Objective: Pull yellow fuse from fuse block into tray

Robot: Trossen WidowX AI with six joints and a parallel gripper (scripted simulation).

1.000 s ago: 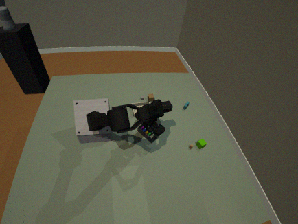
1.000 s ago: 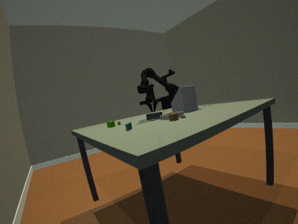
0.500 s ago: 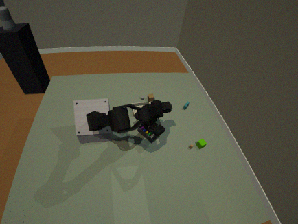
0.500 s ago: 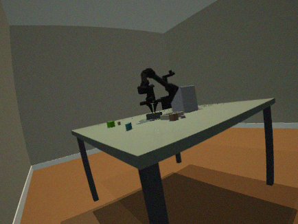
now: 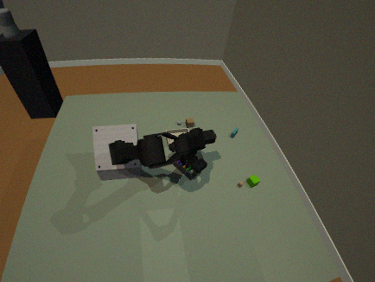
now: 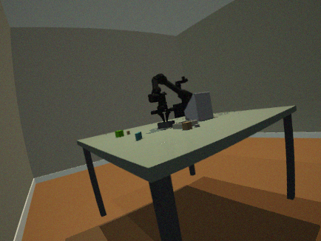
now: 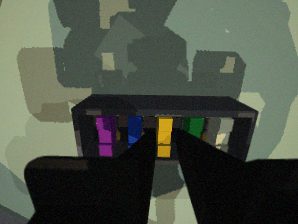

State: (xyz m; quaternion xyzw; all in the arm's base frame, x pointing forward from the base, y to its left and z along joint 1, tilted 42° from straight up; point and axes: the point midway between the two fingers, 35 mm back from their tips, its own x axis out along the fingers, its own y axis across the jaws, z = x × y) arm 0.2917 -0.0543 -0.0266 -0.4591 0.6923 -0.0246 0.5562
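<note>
Right now the yellow fuse is 1 cm below my gripper tip. From my gripper tip the other things lie so: purple fuse (3 cm to the left, 3 cm behind, 1 cm below); then blue fuse (2 cm to the left, 1 cm below, 1 cm behind); then green fuse (2 cm to the right, 1 cm below, 1 cm ahead).
</note>
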